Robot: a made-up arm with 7 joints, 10 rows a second.
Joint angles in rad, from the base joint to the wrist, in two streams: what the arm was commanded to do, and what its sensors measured. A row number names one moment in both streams.
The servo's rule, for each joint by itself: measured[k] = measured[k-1] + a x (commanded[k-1-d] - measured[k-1]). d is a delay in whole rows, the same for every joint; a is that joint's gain. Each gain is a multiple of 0.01, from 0.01 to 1. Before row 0 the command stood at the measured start. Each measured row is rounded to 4 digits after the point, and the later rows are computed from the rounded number. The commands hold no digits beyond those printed.
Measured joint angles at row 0: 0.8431, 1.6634, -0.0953, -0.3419, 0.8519, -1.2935, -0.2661
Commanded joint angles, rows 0 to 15: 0.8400, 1.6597, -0.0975, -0.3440, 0.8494, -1.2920, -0.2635; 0.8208, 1.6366, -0.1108, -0.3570, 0.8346, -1.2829, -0.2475; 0.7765, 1.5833, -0.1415, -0.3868, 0.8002, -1.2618, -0.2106; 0.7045, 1.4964, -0.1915, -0.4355, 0.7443, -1.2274, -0.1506; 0.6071, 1.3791, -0.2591, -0.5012, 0.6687, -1.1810, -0.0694; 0.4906, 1.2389, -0.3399, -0.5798, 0.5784, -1.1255, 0.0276; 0.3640, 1.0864, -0.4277, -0.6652, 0.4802, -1.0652, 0.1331; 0.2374, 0.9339, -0.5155, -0.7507, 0.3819, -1.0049, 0.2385; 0.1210, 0.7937, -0.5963, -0.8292, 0.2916, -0.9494, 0.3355; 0.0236, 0.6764, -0.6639, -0.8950, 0.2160, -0.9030, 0.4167; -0.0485, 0.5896, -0.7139, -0.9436, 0.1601, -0.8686, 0.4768; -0.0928, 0.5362, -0.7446, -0.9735, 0.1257, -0.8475, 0.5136; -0.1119, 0.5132, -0.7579, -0.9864, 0.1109, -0.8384, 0.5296; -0.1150, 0.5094, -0.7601, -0.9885, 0.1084, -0.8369, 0.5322; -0.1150, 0.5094, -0.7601, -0.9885, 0.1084, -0.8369, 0.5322; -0.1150, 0.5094, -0.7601, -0.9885, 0.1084, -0.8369, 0.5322
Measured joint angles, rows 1 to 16: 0.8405, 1.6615, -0.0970, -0.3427, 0.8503, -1.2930, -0.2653; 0.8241, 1.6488, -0.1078, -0.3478, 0.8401, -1.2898, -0.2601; 0.7846, 1.6154, -0.1341, -0.3618, 0.8142, -1.2808, -0.2457; 0.7181, 1.5547, -0.1789, -0.3883, 0.7688, -1.2637, -0.2181; 0.6260, 1.4651, -0.2415, -0.4289, 0.7037, -1.2372, -0.1750; 0.5136, 1.3497, -0.3183, -0.4832, 0.6223, -1.2015, -0.1162; 0.3894, 1.2154, -0.4036, -0.5487, 0.5299, -1.1579, -0.0439; 0.2632, 1.0718, -0.4909, -0.6214, 0.4337, -1.1089, 0.0380; 0.1452, 0.9300, -0.5731, -0.6962, 0.3413, -1.0579, 0.1243; 0.0443, 0.8007, -0.6439, -0.7678, 0.2599, -1.0083, 0.2091; -0.0327, 0.6930, -0.6985, -0.8311, 0.1950, -0.9636, 0.2867; -0.0826, 0.6130, -0.7345, -0.8824, 0.1500, -0.9264, 0.3525; -0.1069, 0.5621, -0.7528, -0.9198, 0.1246, -0.8982, 0.4039; -0.1136, 0.5352, -0.7585, -0.9445, 0.1141, -0.8786, 0.4411; -0.1148, 0.5220, -0.7597, -0.9603, 0.1104, -0.8653, 0.4675; -0.1150, 0.5156, -0.7600, -0.9705, 0.1091, -0.8562, 0.4863
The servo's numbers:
d 0
a 0.83 0.51 0.78 0.36 0.65 0.32 0.29

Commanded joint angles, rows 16 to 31: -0.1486, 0.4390, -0.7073, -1.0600, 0.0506, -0.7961, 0.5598; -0.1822, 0.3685, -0.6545, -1.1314, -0.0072, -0.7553, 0.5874; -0.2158, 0.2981, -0.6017, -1.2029, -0.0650, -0.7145, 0.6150; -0.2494, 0.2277, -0.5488, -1.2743, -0.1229, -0.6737, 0.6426; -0.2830, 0.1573, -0.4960, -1.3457, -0.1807, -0.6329, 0.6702; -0.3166, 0.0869, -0.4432, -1.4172, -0.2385, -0.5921, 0.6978; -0.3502, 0.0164, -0.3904, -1.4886, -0.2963, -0.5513, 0.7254; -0.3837, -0.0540, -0.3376, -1.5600, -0.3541, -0.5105, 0.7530; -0.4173, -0.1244, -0.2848, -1.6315, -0.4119, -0.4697, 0.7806; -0.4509, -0.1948, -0.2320, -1.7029, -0.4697, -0.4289, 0.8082; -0.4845, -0.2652, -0.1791, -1.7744, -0.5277, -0.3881, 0.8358; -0.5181, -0.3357, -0.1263, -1.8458, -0.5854, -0.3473, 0.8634; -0.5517, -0.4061, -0.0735, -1.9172, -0.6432, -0.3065, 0.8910; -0.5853, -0.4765, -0.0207, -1.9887, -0.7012, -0.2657, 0.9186; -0.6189, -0.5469, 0.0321, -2.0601, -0.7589, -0.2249, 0.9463; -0.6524, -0.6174, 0.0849, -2.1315, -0.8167, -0.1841, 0.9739
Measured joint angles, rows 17 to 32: -0.1429, 0.4765, -0.7189, -1.0027, 0.0711, -0.8370, 0.5076; -0.1755, 0.4214, -0.6687, -1.0490, 0.0202, -0.8109, 0.5307; -0.2089, 0.3585, -0.6164, -1.1044, -0.0352, -0.7801, 0.5551; -0.2425, 0.2918, -0.5637, -1.1656, -0.0922, -0.7461, 0.5805; -0.2761, 0.2232, -0.5109, -1.2304, -0.1497, -0.7099, 0.6065; -0.3097, 0.1537, -0.4581, -1.2976, -0.2074, -0.6722, 0.6330; -0.3433, 0.0837, -0.4053, -1.3664, -0.2652, -0.6335, 0.6598; -0.3768, 0.0135, -0.3525, -1.4361, -0.3230, -0.5941, 0.6868; -0.4104, -0.0568, -0.2997, -1.5064, -0.3808, -0.5543, 0.7140; -0.4440, -0.1272, -0.2469, -1.5771, -0.4386, -0.5142, 0.7413; -0.4776, -0.1976, -0.1940, -1.6481, -0.4965, -0.4738, 0.7687; -0.5112, -0.2680, -0.1412, -1.7193, -0.5543, -0.4333, 0.7962; -0.5448, -0.3384, -0.0884, -1.7905, -0.6121, -0.3927, 0.8237; -0.5784, -0.4088, -0.0356, -1.8619, -0.6700, -0.3521, 0.8512; -0.6120, -0.4792, 0.0172, -1.9333, -0.7278, -0.3114, 0.8788; -0.6455, -0.5497, 0.0700, -2.0047, -0.7856, -0.2707, 0.9064
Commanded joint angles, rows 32 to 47: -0.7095, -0.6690, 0.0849, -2.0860, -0.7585, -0.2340, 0.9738; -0.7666, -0.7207, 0.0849, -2.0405, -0.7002, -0.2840, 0.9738; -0.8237, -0.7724, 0.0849, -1.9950, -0.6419, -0.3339, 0.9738; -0.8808, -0.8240, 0.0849, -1.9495, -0.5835, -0.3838, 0.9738; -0.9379, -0.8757, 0.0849, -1.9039, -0.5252, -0.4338, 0.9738; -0.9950, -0.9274, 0.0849, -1.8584, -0.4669, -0.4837, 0.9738; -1.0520, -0.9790, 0.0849, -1.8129, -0.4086, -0.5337, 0.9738; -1.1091, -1.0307, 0.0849, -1.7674, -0.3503, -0.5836, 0.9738; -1.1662, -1.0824, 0.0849, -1.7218, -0.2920, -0.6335, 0.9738; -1.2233, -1.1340, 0.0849, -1.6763, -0.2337, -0.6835, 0.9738; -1.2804, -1.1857, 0.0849, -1.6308, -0.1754, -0.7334, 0.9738; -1.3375, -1.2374, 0.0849, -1.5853, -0.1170, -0.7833, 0.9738; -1.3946, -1.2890, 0.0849, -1.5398, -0.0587, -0.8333, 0.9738; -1.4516, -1.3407, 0.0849, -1.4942, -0.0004, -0.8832, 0.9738; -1.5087, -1.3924, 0.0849, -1.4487, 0.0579, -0.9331, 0.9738; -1.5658, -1.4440, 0.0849, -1.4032, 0.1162, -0.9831, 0.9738
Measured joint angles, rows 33 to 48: -0.6986, -0.6105, 0.0816, -2.0340, -0.7680, -0.2590, 0.9259; -0.7550, -0.6667, 0.0842, -2.0363, -0.7239, -0.2670, 0.9398; -0.8120, -0.7206, 0.0847, -2.0214, -0.6706, -0.2884, 0.9497; -0.8691, -0.7733, 0.0849, -1.9955, -0.6140, -0.3189, 0.9567; -0.9262, -0.8255, 0.0849, -1.9625, -0.5563, -0.3557, 0.9617; -0.9833, -0.8775, 0.0849, -1.9250, -0.4982, -0.3967, 0.9652; -1.0403, -0.9293, 0.0849, -1.8846, -0.4400, -0.4405, 0.9677; -1.0974, -0.9810, 0.0849, -1.8424, -0.3817, -0.4863, 0.9695; -1.1545, -1.0327, 0.0849, -1.7990, -0.3234, -0.5334, 0.9707; -1.2116, -1.0844, 0.0849, -1.7548, -0.2651, -0.5814, 0.9716; -1.2687, -1.1361, 0.0849, -1.7102, -0.2068, -0.6300, 0.9722; -1.3258, -1.1878, 0.0849, -1.6652, -0.1484, -0.6791, 0.9727; -1.3829, -1.2394, 0.0849, -1.6201, -0.0901, -0.7284, 0.9730; -1.4399, -1.2911, 0.0849, -1.5748, -0.0318, -0.7779, 0.9732; -1.4970, -1.3428, 0.0849, -1.5294, 0.0265, -0.8276, 0.9734; -1.5541, -1.3944, 0.0849, -1.4840, 0.0848, -0.8774, 0.9735
